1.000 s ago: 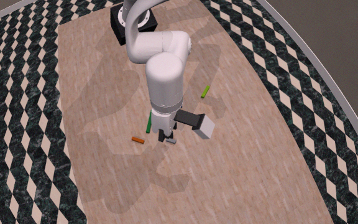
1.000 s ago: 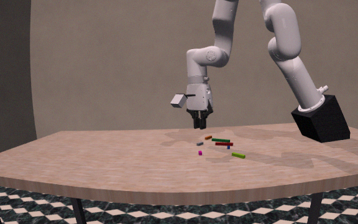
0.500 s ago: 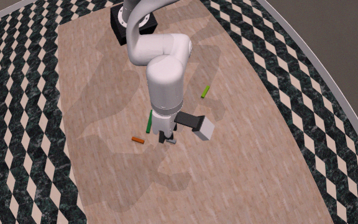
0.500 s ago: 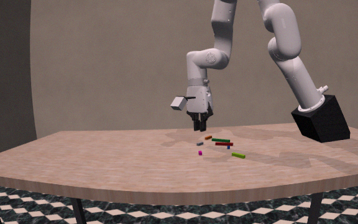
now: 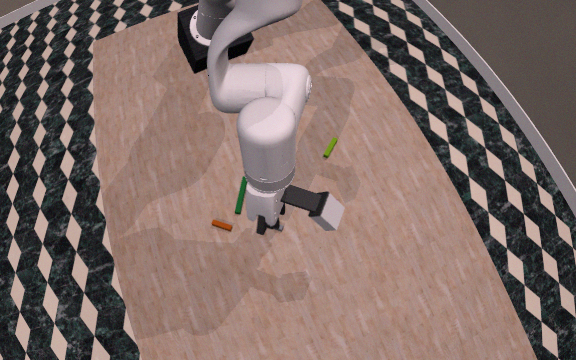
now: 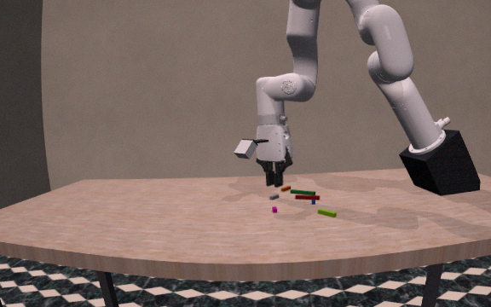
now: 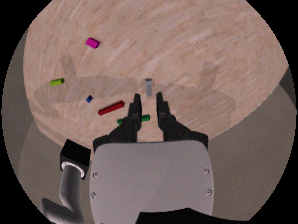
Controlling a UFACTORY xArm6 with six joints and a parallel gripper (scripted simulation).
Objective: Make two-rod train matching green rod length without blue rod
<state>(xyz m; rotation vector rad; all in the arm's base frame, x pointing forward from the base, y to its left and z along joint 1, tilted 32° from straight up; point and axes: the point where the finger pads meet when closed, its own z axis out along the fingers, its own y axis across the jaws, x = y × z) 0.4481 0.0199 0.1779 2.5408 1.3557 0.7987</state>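
The grey rod is 5 cm below my hand. From my hand the other things lie so: green rod (8 cm behind, 5 cm to the right, 5 cm below); red rod (9 cm behind, 5 cm below, 1 cm to the left); orange rod (10 cm to the right, 5 cm below, 2 cm behind).
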